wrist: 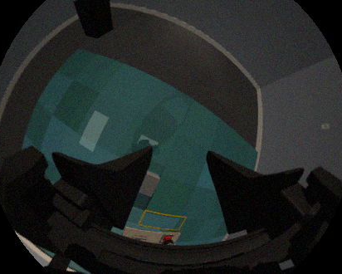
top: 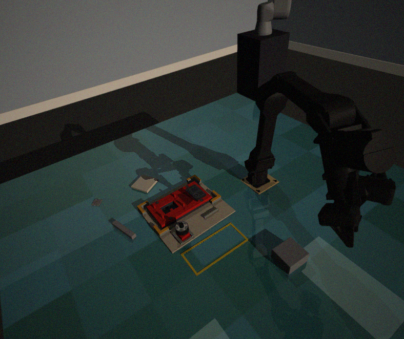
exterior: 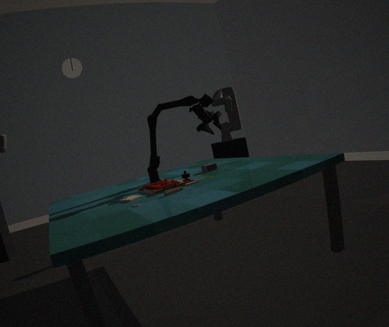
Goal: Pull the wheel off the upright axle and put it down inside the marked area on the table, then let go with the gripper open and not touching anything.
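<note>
Now: the black wheel 23 cm ahead of my gripper tip, 35 cm to the right of it and 17 cm below it. From my gripper tip the other things lie so: grey bar (39 cm ahead, 48 cm to the right, 20 cm below); black axle (23 cm ahead, 35 cm to the right, 18 cm below); grey block (2 cm ahead, 12 cm to the right, 19 cm below).
</note>
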